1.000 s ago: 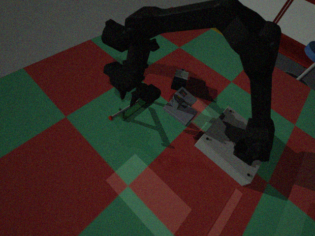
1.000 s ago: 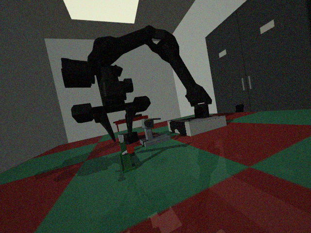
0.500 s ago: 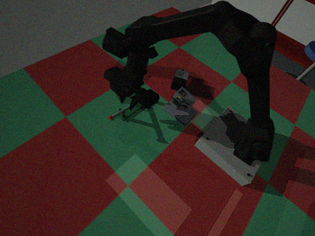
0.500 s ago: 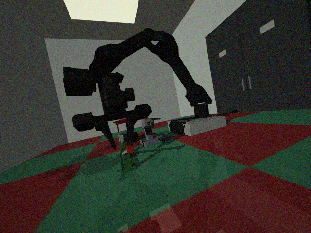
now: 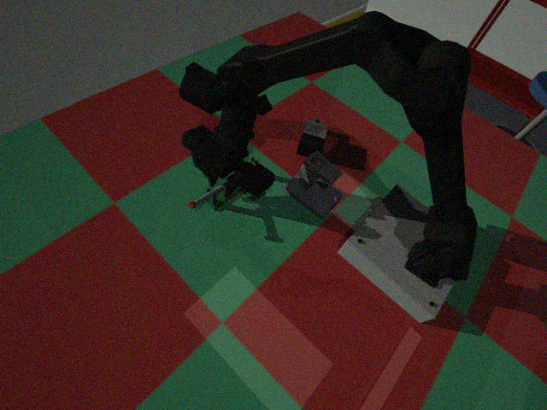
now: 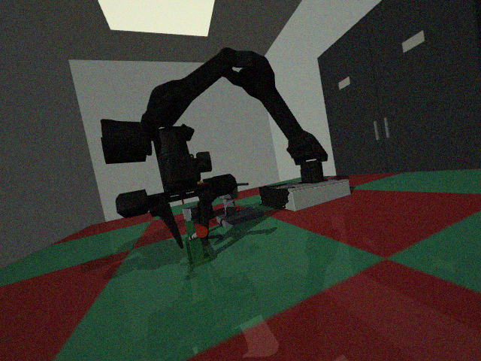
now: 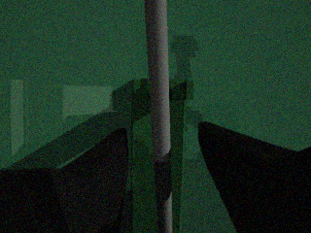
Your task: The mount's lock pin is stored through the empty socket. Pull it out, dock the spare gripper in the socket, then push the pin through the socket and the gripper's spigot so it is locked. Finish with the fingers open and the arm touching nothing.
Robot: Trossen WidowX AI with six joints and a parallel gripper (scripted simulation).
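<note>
Now: gripper tip 4 cm to the left of the narrow green rack and 1 cm past it. From my gripper tip the other things lie so: socket 14 cm to the right, 14 cm behind, 3 cm above; then spare gripper 28 cm to the right, 7 cm behind.
</note>
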